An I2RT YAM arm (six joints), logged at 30 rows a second.
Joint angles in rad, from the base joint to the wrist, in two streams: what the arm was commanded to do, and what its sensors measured. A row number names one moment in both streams.
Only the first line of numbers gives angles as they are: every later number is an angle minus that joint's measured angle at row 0.
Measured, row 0: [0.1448 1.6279 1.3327 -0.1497 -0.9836 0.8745]
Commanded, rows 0 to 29: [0.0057 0.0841 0.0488 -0.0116 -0.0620 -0.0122]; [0.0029 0.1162 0.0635 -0.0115 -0.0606 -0.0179]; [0.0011 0.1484 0.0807 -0.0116 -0.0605 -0.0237]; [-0.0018 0.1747 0.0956 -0.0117 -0.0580 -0.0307]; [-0.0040 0.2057 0.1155 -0.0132 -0.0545 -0.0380]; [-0.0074 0.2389 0.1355 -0.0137 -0.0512 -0.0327]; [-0.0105 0.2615 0.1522 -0.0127 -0.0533 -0.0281]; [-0.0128 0.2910 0.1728 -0.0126 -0.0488 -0.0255]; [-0.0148 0.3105 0.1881 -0.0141 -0.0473 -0.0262]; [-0.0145 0.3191 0.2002 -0.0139 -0.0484 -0.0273]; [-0.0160 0.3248 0.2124 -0.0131 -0.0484 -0.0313]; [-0.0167 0.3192 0.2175 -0.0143 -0.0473 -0.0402]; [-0.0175 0.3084 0.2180 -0.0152 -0.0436 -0.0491]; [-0.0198 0.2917 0.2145 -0.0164 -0.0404 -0.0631]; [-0.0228 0.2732 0.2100 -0.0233 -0.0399 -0.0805]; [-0.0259 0.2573 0.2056 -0.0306 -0.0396 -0.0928]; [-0.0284 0.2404 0.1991 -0.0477 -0.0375 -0.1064]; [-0.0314 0.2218 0.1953 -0.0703 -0.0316 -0.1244]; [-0.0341 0.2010 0.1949 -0.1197 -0.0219 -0.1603]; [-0.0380 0.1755 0.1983 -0.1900 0.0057 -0.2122]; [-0.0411 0.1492 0.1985 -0.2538 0.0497 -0.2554]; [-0.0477 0.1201 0.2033 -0.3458 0.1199 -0.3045]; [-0.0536 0.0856 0.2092 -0.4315 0.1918 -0.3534]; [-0.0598 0.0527 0.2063 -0.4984 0.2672 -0.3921]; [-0.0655 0.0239 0.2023 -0.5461 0.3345 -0.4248]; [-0.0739 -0.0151 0.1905 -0.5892 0.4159 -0.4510]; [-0.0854 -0.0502 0.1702 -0.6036 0.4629 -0.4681]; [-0.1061 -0.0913 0.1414 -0.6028 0.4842 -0.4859]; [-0.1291 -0.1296 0.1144 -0.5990 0.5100 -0.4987]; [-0.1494 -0.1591 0.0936 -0.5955 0.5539 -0.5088]
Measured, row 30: [-0.1030 -0.0854 0.1400 -0.4937 0.3582 -0.4028]
